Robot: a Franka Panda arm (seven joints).
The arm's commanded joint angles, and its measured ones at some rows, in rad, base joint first. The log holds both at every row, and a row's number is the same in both.
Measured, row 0:
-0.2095 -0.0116 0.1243 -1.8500 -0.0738 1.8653 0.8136
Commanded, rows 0 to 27:
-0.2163 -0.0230 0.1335 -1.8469 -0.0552 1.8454 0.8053
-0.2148 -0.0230 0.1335 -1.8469 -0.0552 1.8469 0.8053
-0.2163 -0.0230 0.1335 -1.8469 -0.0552 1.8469 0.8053
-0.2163 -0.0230 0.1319 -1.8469 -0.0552 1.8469 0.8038
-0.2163 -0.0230 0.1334 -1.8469 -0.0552 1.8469 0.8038
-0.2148 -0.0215 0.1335 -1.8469 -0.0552 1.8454 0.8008
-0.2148 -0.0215 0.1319 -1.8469 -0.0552 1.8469 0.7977
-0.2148 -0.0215 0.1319 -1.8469 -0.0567 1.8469 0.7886
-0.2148 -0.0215 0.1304 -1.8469 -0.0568 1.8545 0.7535
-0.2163 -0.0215 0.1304 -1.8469 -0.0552 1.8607 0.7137
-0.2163 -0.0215 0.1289 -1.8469 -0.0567 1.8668 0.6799
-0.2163 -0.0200 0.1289 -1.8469 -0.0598 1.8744 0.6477
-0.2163 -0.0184 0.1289 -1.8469 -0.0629 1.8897 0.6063
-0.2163 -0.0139 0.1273 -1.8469 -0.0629 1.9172 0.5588
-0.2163 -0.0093 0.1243 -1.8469 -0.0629 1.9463 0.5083
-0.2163 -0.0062 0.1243 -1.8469 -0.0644 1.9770 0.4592
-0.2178 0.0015 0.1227 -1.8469 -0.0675 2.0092 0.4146
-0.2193 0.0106 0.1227 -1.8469 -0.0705 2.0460 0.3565
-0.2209 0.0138 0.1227 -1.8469 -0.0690 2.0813 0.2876
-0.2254 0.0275 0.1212 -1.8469 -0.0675 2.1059 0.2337
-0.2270 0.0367 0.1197 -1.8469 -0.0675 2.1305 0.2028
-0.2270 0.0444 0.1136 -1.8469 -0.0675 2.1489 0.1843
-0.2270 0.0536 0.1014 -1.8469 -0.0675 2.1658 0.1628
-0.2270 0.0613 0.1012 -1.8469 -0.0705 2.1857 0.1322
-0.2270 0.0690 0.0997 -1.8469 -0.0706 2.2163 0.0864
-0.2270 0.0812 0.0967 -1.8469 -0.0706 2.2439 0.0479
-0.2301 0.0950 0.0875 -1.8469 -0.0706 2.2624 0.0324
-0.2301 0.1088 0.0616 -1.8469 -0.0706 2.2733 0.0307
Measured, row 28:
-0.2232 0.0755 0.0938 -1.8503 -0.0738 2.2197 0.0906
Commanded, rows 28 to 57:
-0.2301 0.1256 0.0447 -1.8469 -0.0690 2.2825 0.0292
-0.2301 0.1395 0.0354 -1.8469 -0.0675 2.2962 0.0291
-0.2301 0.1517 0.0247 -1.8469 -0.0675 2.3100 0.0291
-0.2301 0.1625 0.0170 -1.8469 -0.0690 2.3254 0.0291
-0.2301 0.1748 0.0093 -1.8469 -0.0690 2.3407 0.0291
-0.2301 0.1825 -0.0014 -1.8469 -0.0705 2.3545 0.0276
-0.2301 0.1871 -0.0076 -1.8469 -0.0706 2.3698 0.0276
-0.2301 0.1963 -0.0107 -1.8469 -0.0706 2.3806 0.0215
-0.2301 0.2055 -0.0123 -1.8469 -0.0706 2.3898 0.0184
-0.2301 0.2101 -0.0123 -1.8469 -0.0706 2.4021 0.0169
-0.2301 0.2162 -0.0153 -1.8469 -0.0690 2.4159 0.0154
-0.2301 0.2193 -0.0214 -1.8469 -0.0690 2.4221 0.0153
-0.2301 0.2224 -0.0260 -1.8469 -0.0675 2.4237 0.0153
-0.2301 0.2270 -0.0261 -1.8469 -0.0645 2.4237 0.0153
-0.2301 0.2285 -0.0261 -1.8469 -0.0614 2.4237 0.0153
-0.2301 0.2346 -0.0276 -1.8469 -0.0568 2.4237 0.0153
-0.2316 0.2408 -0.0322 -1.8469 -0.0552 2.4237 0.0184
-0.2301 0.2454 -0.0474 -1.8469 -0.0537 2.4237 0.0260
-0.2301 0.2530 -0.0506 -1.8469 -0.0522 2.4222 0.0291
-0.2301 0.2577 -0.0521 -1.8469 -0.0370 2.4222 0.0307
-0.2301 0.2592 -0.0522 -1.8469 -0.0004 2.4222 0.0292
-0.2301 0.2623 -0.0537 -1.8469 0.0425 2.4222 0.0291
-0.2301 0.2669 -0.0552 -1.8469 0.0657 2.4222 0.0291
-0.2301 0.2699 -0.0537 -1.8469 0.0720 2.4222 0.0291
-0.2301 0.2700 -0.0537 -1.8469 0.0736 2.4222 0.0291
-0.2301 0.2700 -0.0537 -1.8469 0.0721 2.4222 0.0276
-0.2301 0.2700 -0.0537 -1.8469 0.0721 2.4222 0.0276
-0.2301 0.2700 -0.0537 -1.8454 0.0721 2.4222 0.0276
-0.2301 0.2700 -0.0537 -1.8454 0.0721 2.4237 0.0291
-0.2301 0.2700 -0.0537 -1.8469 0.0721 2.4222 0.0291
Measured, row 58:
-0.2300 0.2606 -0.0543 -1.8485 0.0512 2.4093 0.0358
